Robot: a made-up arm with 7 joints.
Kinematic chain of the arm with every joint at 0, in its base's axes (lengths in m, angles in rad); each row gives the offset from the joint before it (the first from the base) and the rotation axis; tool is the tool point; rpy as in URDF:
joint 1: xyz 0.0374 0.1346 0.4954 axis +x
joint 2: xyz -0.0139 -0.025 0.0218 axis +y
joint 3: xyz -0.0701 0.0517 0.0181 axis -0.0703 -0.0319 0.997
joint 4: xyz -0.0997 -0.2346 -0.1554 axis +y
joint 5: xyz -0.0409 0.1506 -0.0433 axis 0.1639 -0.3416 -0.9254
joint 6: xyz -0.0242 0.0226 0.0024 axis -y
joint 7: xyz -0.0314 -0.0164 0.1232 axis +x
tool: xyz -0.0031 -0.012 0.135 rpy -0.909 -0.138 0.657
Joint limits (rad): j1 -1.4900..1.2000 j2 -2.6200..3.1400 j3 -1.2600..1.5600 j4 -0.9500..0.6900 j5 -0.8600..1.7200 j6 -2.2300..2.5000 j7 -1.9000..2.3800
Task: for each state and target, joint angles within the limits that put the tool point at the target. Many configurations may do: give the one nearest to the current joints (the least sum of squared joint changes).
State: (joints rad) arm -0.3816 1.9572 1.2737 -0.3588 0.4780 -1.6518 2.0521
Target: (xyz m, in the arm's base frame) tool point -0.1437 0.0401 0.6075
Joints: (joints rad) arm -0.6846 2.2221 1.2873 -0.3781 0.0730 -1.6854 2.0546
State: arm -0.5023 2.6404 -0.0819 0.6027 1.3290 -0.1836 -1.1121
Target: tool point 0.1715 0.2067 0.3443
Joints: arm -0.9717 3.1400 -0.5216 0.4062 1.1941 0.3275 -0.7413
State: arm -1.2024 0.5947 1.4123 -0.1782 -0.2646 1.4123 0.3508
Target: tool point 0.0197 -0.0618 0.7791
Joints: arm -0.9315 0.6216 1.1000 -0.0839 -0.4612 0.8543 0.5891
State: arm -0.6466 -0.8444 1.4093 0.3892 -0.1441 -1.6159 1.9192
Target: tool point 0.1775 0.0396 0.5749
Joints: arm -0.6450 -0.8057 1.3074 0.3862 -0.1702 -1.5287 2.0479
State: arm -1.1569 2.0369 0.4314 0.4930 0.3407 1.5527 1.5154
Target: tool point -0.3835 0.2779 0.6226
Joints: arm -1.3621 1.0111 0.0425 -0.0233 0.7732 1.6863 1.8178
